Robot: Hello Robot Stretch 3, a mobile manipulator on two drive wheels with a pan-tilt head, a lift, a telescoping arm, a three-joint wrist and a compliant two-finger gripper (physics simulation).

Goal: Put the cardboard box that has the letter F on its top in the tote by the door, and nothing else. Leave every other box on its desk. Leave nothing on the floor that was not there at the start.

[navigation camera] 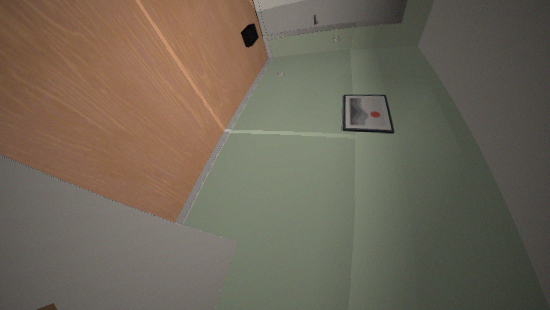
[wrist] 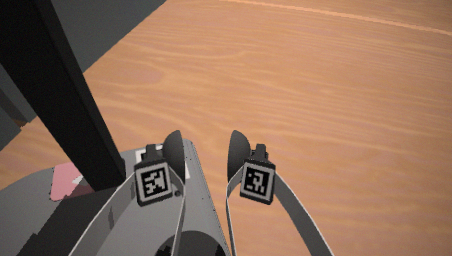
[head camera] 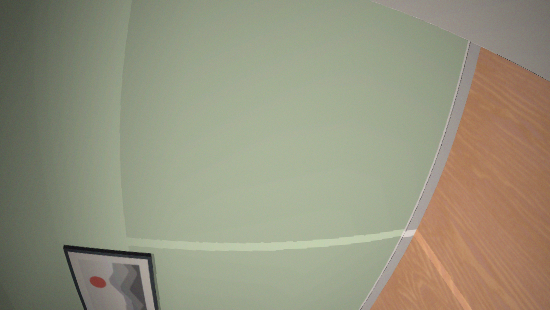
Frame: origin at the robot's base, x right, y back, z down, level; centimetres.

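Seen in the pictures: gripper, fingertip midpoint: (wrist: 206, 149).
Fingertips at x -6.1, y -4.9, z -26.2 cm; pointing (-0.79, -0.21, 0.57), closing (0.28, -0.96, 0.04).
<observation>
A point is followed by its place in that frame.
My gripper (wrist: 206, 149) @(x -6.1, y -4.9, z -26.2 cm) is open in the wrist view, with nothing between its fingertips. It hangs above my grey base and the wood floor beside it. A small black, box-shaped thing (navigation camera: 249, 35) @(x -177.3, y -195.2, z -0.1 cm) stands on the floor near a grey door (navigation camera: 360, 14) @(x -211.2, y -227.2, z -154.7 cm) at the top of the navigation view; I cannot tell whether it is the tote. A brown corner (navigation camera: 47, 307) @(x 31.8, y -14.8, z -72.8 cm) shows at the bottom left edge of the navigation view, by a large grey surface (navigation camera: 100, 240) @(x 20.8, y -25.1, z -72.1 cm); it may be part of a cardboard box. No letter F shows in these views.
Green walls (head camera: 275, 125) @(x 18.4, y -134.1, z -89.7 cm) (navigation camera: 290, 185) @(x 19.5, y -133.3, z -94.8 cm) meet the wood floor (head camera: 500, 175) @(x 1.0, y -100.0, z -0.1 cm) (navigation camera: 125, 100) @(x -31.7, y -58.7, z -0.1 cm) (wrist: 340, 110) @(x -25.9, y -45.6, z -0.1 cm). A framed picture (head camera: 102, 295) @(x -61.6, y -184.3, z -163.6 cm) (navigation camera: 368, 114) @(x -52.1, y -178.0, z -157.6 cm) hangs on the wall. In the wrist view, my black mast (wrist: 65, 100) @(x -11.7, y 4.7, z -29.4 cm) rises at the left, and a dark grey surface (wrist: 110, 25) @(x -80.2, y 8.8, z -6.7 cm) stands behind it.
</observation>
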